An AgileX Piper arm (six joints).
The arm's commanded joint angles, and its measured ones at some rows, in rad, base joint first. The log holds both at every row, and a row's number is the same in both.
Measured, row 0:
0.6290 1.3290 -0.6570 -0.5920 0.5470 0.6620
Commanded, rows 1 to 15:
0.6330 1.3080 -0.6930 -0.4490 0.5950 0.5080
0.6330 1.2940 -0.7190 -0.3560 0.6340 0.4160
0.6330 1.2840 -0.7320 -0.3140 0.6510 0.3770
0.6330 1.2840 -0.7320 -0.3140 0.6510 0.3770
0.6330 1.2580 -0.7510 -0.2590 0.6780 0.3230
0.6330 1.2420 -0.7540 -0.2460 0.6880 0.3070
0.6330 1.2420 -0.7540 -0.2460 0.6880 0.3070
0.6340 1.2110 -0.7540 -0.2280 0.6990 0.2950
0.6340 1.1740 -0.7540 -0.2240 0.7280 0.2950
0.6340 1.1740 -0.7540 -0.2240 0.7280 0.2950
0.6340 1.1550 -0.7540 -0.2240 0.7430 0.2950
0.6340 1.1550 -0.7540 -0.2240 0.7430 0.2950
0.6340 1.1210 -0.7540 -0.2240 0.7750 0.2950
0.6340 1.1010 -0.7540 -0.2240 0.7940 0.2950
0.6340 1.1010 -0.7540 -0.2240 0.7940 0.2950
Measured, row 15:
0.6290 1.1500 -0.7480 -0.2300 0.7410 0.3080
